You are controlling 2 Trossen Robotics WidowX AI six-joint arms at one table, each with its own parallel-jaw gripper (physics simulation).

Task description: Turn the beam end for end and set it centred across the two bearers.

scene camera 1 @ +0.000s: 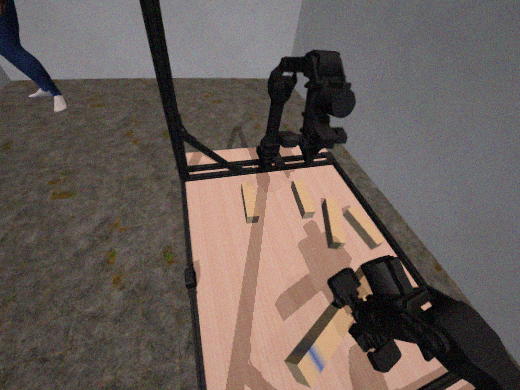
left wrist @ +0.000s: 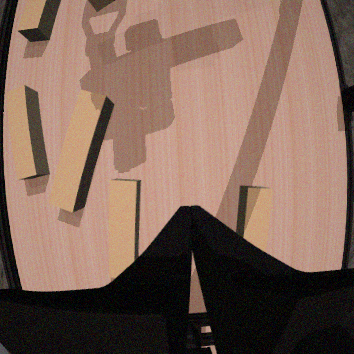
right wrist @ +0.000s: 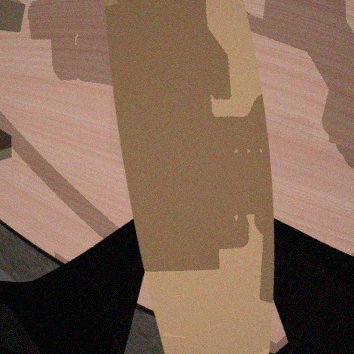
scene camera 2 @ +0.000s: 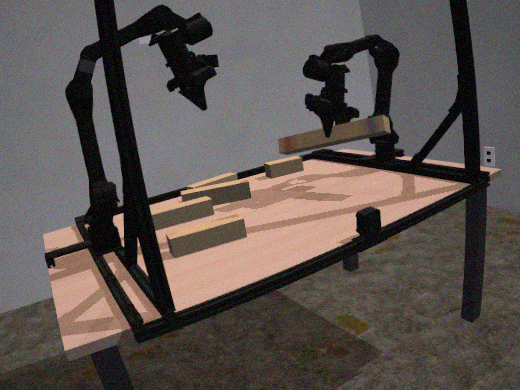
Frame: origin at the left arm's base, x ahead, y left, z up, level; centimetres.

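Where they show: left gripper, fingertip midpoint: [scene camera 1: 307, 166] [left wrist: 188, 214] [scene camera 2: 205, 110]; right gripper, fingertip midpoint: [scene camera 1: 338, 313] [right wrist: 201, 222] [scene camera 2: 332, 138]; left arm's base, link origin: [scene camera 1: 264, 163] [scene camera 2: 106, 249]; right arm's base, link origin: [scene camera 2: 386, 161].
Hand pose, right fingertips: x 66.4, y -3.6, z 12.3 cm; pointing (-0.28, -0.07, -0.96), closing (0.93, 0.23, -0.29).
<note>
Things, the pixels of their centre, and the offset from my right fingertips. Level surfaces: height alone.
- beam, body centre: [right wrist: 200, 225] [scene camera 1: 341, 312] [scene camera 2: 331, 136] dx +0.1, dy +0.3, dz +0.7 cm
- longer block, body centre: [left wrist: 80, 151] [scene camera 2: 215, 194] [scene camera 1: 332, 222] dx -29.5, dy +19.9, dz -11.7 cm
- slanted block, body centre: [left wrist: 26, 132] [scene camera 2: 213, 186] [scene camera 1: 362, 227] dx -25.0, dy +31.5, dz -12.0 cm
- table, surface height: dz -14.2 cm
The beam [scene camera 1: 330, 340] [scene camera 2: 310, 141] [right wrist: 185, 125] is a long wooden bar with a blue band near one end and a reddish band near the other. In scene camera 2 the blue end is at the right. My right gripper [scene camera 1: 356, 315] [scene camera 2: 336, 127] [right wrist: 201, 222] is shut on the beam and holds it above the table. Two roughly parallel wooden blocks, seemingly the bearers, lie apart: one [scene camera 1: 250, 202] [scene camera 2: 207, 237] [left wrist: 258, 210] and another [scene camera 1: 302, 199] [scene camera 2: 182, 212] [left wrist: 124, 215]. My left gripper [scene camera 2: 204, 107] [left wrist: 188, 214] is shut and empty, raised above the table.
A longer block [scene camera 1: 332, 222] [scene camera 2: 216, 191] [left wrist: 80, 150] and a slanted block [scene camera 1: 362, 227] [left wrist: 24, 132] lie near the wall-side table edge. Another block [scene camera 2: 284, 166] [left wrist: 36, 17] lies farther along that side. Black rails edge the table [scene camera 1: 225, 280], and an upright post [scene camera 1: 162, 75] [scene camera 2: 122, 120] rises beside it.
</note>
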